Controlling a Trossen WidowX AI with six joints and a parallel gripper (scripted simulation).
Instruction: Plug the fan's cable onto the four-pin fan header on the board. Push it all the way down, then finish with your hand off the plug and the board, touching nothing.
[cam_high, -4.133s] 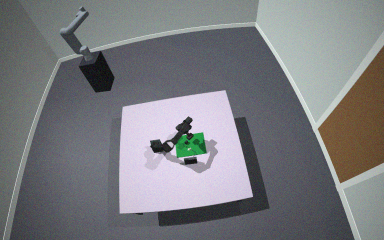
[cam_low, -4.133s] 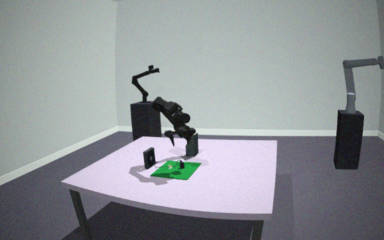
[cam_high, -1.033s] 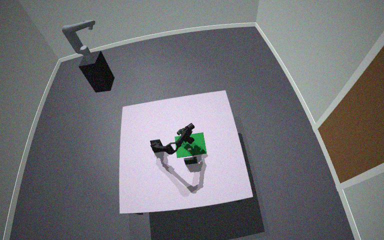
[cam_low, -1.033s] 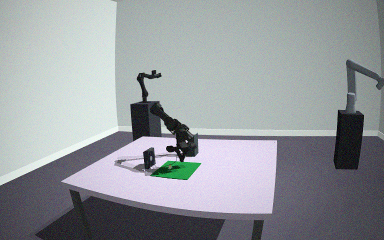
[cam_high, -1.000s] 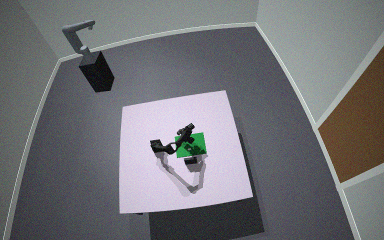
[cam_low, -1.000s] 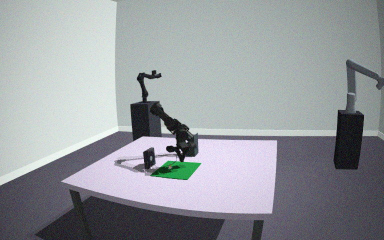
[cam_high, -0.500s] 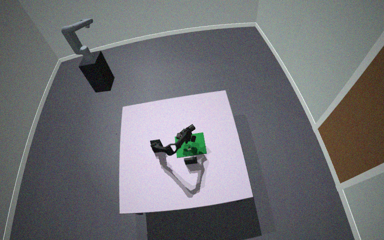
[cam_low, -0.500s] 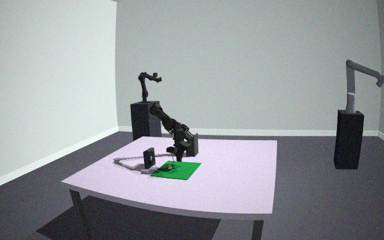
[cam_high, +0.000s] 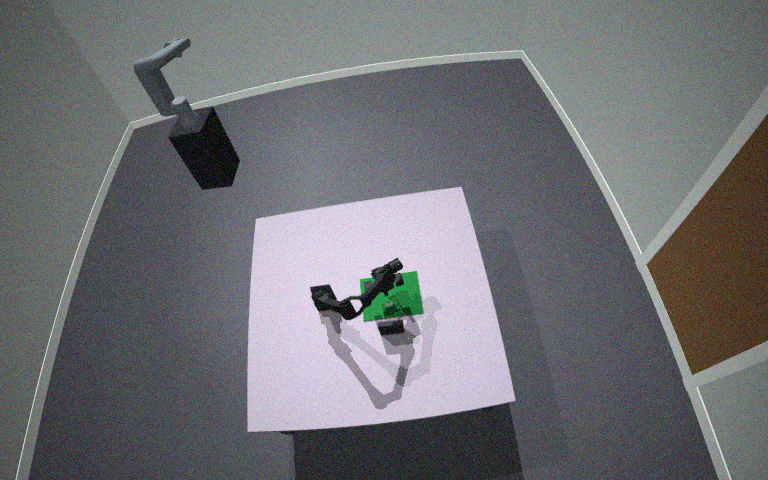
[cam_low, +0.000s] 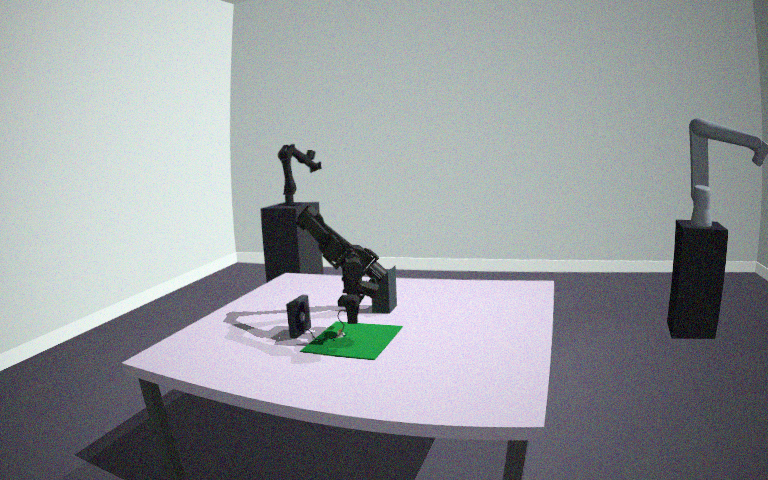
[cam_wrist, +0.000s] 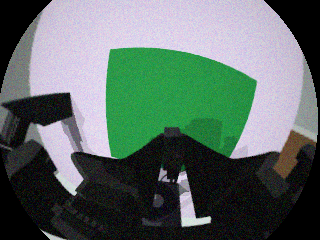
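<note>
Now: the dark plug 10 mm to the right of my gripper tip and 10 mm above it. Also, from my gripper tip: four-pin header: 60 mm below, 50 mm to the right, 10 mm ahead; then green board: 80 mm below, 20 mm ahead; then black fan: 190 mm to the right, 30 mm ahead.
</note>
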